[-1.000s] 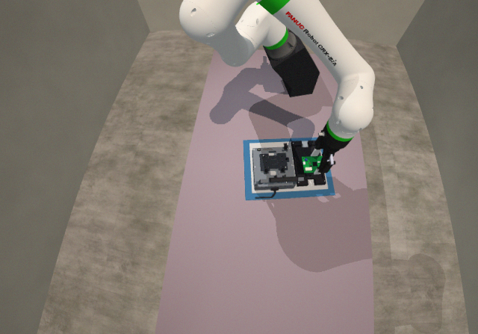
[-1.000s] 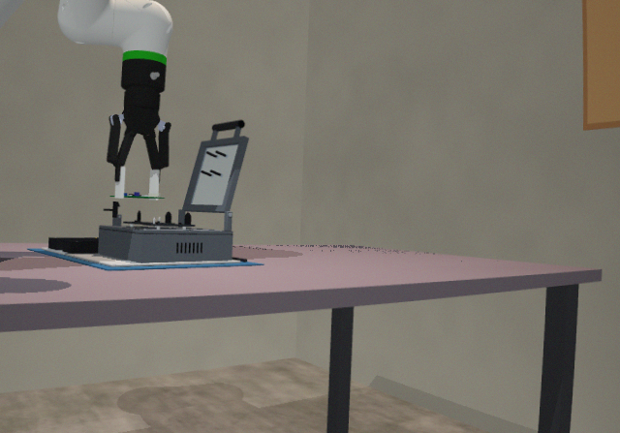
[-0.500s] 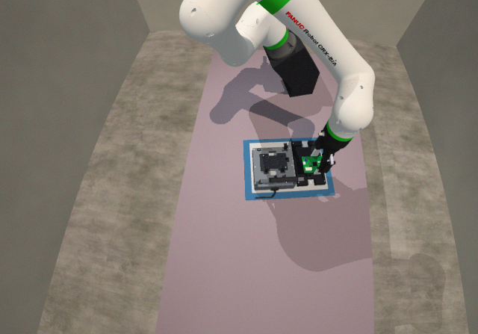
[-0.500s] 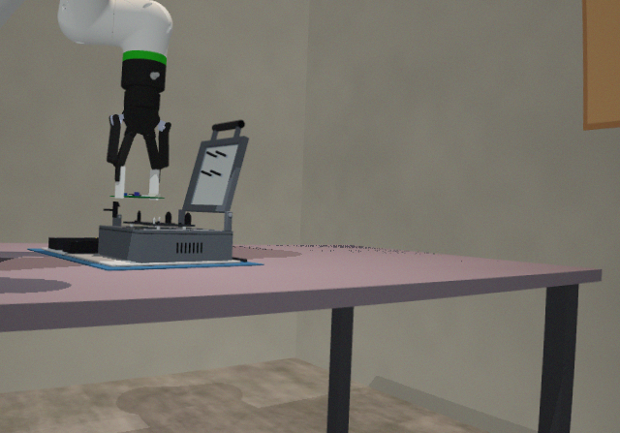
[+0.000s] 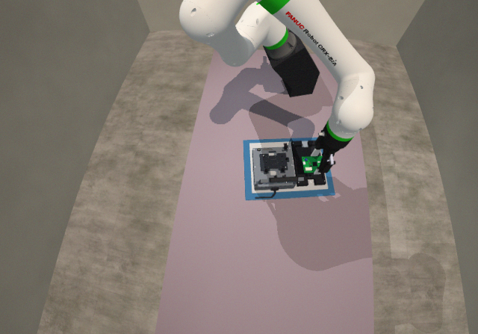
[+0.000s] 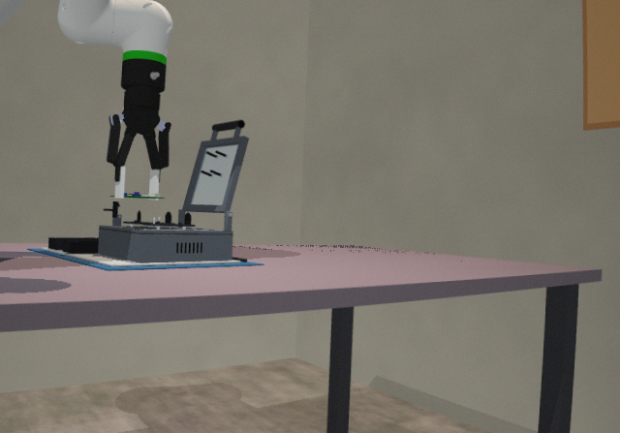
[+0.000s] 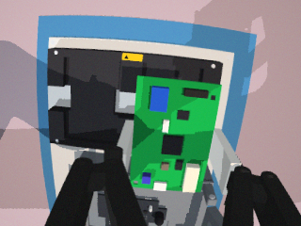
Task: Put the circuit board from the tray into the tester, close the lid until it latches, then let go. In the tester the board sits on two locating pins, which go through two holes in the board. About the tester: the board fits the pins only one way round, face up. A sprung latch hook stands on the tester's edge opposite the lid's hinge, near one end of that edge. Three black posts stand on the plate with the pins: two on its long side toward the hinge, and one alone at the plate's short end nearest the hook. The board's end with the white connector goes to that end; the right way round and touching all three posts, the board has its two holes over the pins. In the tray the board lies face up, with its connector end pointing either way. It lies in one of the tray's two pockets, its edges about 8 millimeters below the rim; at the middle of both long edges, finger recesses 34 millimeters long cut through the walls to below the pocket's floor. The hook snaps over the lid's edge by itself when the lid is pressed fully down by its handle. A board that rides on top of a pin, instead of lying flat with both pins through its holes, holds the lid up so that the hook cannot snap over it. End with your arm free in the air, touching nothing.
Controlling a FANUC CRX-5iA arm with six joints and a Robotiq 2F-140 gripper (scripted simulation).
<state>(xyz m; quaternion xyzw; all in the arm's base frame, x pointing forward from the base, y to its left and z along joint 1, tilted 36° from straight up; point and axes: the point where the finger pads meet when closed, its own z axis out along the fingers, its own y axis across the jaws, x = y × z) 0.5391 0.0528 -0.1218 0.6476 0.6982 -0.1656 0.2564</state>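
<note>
The green circuit board is 20 mm below my hand. The rest, counted from my hand: tester lid 170 mm to the right, 90 mm ahead, 40 mm above; latch hook 110 mm to the right, 100 mm behind, 50 mm below; tester 130 mm to the right, 30 mm below.
</note>
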